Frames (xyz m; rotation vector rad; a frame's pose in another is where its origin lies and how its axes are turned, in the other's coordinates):
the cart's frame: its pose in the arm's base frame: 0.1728 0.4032 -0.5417 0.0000 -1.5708 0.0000
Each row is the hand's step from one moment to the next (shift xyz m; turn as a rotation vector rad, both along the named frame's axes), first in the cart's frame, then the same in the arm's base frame.
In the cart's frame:
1: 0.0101 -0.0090 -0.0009 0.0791 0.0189 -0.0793
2: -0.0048 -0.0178 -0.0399 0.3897 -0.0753 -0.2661
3: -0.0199 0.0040 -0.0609 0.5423 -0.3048 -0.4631
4: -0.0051 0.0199 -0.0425 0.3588 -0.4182 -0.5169
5: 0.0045 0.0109 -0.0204 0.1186 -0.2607 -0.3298
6: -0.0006 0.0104 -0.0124 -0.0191 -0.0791 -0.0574
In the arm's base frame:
1: 0.0009 -0.0090 0.0101 0.0793 0.0189 0.0791
2: 0.0399 -0.0178 -0.0048 0.2661 -0.0753 0.3897
3: 0.0609 0.0040 -0.0199 0.4631 -0.3048 0.5423
4: 0.0425 0.0199 -0.0051 0.5169 -0.4182 0.3588
5: 0.0204 0.0109 0.0045 0.3298 -0.2607 0.1186
6: 0.0124 0.0104 -0.0006 0.0574 -0.0791 -0.0191

